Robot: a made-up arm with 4 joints.
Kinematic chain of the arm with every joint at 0, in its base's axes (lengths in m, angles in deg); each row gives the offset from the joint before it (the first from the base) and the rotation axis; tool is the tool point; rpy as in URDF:
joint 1: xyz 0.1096 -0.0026 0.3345 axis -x
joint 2: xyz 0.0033 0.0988 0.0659 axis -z
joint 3: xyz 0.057 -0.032 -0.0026 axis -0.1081 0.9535 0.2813
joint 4: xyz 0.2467 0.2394 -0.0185 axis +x
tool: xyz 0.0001 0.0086 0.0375 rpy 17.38 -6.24 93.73
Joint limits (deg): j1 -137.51..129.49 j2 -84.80..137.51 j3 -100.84..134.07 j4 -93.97..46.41
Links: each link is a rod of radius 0.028 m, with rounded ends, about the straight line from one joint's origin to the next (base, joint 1, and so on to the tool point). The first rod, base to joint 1, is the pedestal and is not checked.
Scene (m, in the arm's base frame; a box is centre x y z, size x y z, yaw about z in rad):
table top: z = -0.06
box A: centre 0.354 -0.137 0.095 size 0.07 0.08 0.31 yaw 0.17
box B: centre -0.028 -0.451 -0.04 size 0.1 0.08 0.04 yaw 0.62
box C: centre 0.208 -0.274 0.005 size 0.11 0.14 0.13 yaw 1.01
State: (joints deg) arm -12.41 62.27 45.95 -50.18
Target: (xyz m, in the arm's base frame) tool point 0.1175 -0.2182 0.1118
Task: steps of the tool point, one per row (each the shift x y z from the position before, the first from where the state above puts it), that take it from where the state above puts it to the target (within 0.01 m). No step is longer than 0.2 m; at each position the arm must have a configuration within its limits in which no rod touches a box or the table.
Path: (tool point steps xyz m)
1: 0.0247 -0.0715 0.0378
2: 0.0101 -0.0603 0.0580
3: -0.0057 -0.0433 0.0721
4: -0.0211 -0.0225 0.0786
5: -0.0352 0.0000 0.0773
6: -0.0462 0.0219 0.0682
7: -0.0423 -0.1143 -0.0520
8: -0.0774 -0.0860 -0.0667
9: -0.1037 -0.0453 -0.0693
10: -0.1163 0.0008 -0.0574
11: 0.0438 0.0142 -0.1571
12: 0.0528 0.0880 -0.1244

